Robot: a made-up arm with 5 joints. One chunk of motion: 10 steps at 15 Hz.
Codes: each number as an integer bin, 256 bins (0 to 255) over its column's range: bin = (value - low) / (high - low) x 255, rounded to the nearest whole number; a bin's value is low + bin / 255 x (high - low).
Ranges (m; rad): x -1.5..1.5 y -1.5..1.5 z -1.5..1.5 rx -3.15..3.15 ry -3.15..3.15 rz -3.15..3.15
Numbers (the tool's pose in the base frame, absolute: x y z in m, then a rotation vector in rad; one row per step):
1: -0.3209 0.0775 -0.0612 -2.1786 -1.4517 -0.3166
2: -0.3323 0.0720 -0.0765 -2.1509 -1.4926 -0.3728
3: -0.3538 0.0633 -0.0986 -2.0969 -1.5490 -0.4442
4: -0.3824 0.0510 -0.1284 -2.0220 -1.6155 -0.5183
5: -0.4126 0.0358 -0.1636 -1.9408 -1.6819 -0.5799
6: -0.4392 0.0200 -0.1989 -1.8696 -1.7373 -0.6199
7: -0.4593 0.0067 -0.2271 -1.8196 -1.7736 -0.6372
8: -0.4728 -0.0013 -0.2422 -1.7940 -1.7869 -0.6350
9: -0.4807 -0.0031 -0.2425 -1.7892 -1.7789 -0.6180
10: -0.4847 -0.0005 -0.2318 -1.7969 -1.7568 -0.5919
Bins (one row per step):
1: 100 134 122 39 69 115
2: 99 134 121 40 67 112
3: 97 133 119 43 65 110
4: 95 132 117 46 62 107
5: 92 131 114 49 59 104
6: 90 129 111 52 57 102
7: 88 128 108 54 56 102
8: 87 127 107 55 55 102
9: 87 127 107 55 55 102
10: 86 127 108 55 56 104

